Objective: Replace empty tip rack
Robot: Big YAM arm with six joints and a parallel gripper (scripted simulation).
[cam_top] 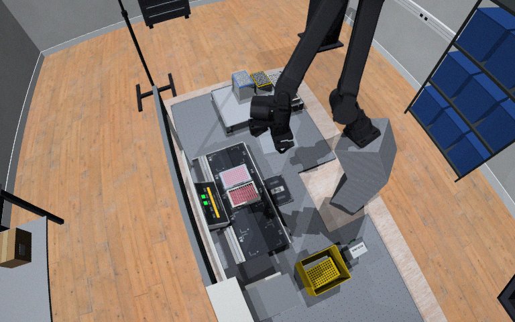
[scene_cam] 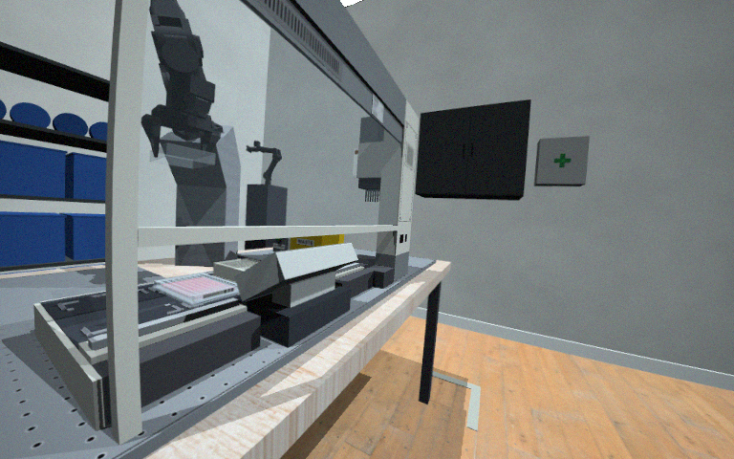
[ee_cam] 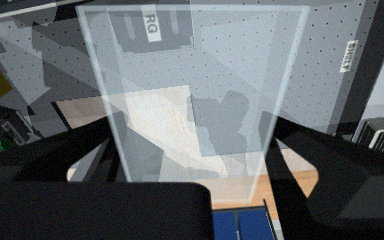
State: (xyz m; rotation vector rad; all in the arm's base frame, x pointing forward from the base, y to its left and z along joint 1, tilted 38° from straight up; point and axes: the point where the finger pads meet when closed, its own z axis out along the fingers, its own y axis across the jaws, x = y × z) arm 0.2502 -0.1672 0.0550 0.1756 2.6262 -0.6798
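The yellow tip rack is 7 cm ahead of my hand, 50 cm to the left of it and 23 cm below it. From my hand the other things lie so: spare nest (2 cm ahead, 7 cm to the left, 29 cm below); clear tip-rack cover (1 cm above); pink plate (17 cm ahead, 6 cm to the right, 24 cm below).
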